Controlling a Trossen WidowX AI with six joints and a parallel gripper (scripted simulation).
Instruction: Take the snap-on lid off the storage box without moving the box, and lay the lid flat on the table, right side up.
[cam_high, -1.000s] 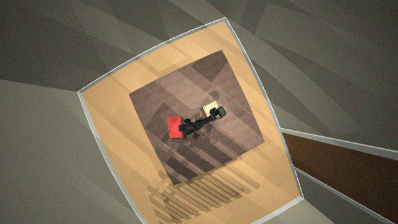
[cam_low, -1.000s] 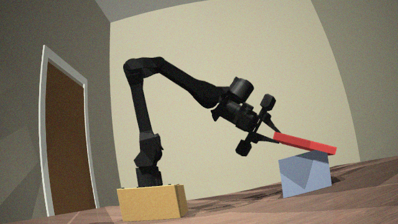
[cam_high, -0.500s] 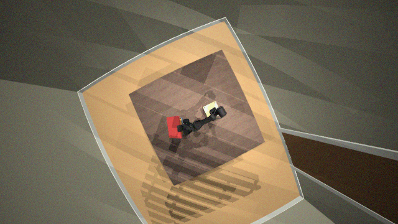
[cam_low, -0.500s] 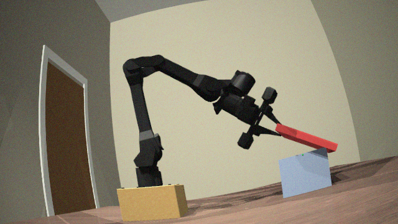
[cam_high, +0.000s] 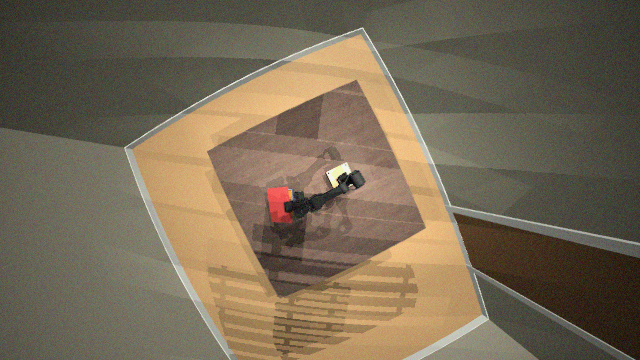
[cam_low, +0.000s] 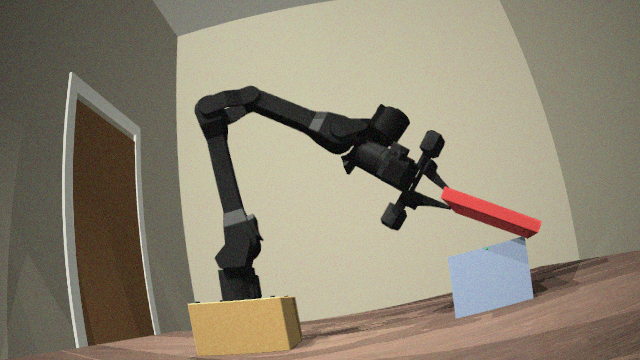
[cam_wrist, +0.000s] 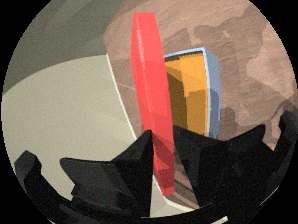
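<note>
Now: gripper tip 70 mm short of the red lid, 20 mm to the left of it and 40 mm above it. Also, from my gripper tip: blue storage box (50 mm ahead, 10 mm to the right, 140 mm below).
</note>
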